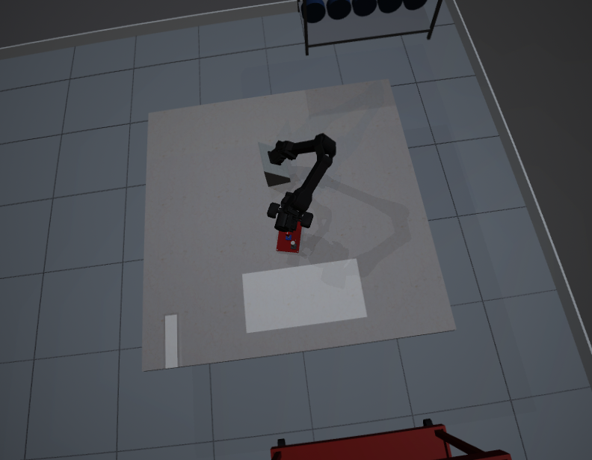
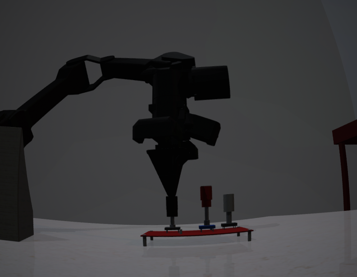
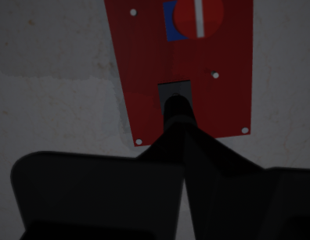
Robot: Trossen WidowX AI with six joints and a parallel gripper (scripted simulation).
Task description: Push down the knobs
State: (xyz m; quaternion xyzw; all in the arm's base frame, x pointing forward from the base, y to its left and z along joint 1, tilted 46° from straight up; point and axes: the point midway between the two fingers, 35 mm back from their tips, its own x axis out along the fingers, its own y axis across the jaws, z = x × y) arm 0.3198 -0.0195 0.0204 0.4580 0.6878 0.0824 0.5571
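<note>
Right now my gripper tip is 5 cm short of the red knob and 3 cm to the left of it. From my gripper tip the other things lie so: black knob 2 cm below.
</note>
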